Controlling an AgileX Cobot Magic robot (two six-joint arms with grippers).
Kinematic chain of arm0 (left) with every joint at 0, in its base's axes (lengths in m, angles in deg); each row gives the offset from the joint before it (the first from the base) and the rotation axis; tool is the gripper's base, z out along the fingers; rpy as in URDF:
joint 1: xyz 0 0 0.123 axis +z
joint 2: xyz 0 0 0 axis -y
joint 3: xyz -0.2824 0 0.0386 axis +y
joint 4: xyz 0.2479 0 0.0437 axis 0.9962 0 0.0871
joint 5: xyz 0 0 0 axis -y
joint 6: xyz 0.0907 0 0.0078 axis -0.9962 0 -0.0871
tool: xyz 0 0 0 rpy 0 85 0
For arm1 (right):
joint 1: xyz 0 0 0.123 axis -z
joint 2: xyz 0 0 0 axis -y
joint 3: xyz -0.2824 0 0.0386 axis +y
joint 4: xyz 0.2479 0 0.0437 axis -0.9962 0 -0.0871
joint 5: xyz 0 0 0 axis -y
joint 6: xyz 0.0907 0 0.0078 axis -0.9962 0 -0.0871
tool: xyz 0 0 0 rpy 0 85 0
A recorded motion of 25 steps. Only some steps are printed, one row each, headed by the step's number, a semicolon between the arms.
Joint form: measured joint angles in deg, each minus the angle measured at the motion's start. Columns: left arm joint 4, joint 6, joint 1, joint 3, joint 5, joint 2; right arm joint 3, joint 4, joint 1, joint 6, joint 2, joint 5.
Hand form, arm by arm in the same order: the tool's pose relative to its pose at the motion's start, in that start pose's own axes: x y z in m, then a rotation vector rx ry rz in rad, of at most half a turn. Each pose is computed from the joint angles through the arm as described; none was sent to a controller.
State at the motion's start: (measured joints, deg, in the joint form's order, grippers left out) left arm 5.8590 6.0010 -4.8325 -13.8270 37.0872 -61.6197; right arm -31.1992 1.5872 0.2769 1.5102 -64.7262 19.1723
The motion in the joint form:
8: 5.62 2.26 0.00 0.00 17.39 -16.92; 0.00 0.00 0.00 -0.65 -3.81 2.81
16: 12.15 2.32 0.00 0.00 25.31 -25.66; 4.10 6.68 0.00 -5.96 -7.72 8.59
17: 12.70 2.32 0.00 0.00 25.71 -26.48; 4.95 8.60 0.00 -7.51 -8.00 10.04
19: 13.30 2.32 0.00 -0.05 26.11 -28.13; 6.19 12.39 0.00 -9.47 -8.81 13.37
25: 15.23 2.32 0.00 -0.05 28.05 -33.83; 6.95 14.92 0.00 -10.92 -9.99 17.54
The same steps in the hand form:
8: 0.0306 -0.0065 0.0312 0.1011 0.0014 -0.0036; 0.0097 0.0005 0.0125 -0.0021 0.0174 0.0120
16: 0.0521 -0.0156 0.0421 0.2157 0.0262 0.0231; 0.0389 0.0072 0.0172 -0.0609 0.0575 0.0046
17: 0.0547 -0.0163 0.0429 0.2251 0.0343 0.0243; 0.0425 0.0091 0.0162 -0.0802 0.0533 0.0044
19: 0.0604 -0.0169 0.0447 0.2353 0.0559 0.0232; 0.0475 0.0133 0.0155 -0.1235 0.0344 -0.0124
25: 0.0800 -0.0193 0.0494 0.2701 0.1235 0.0138; 0.0500 0.0171 0.0163 -0.1619 -0.0004 -0.0156

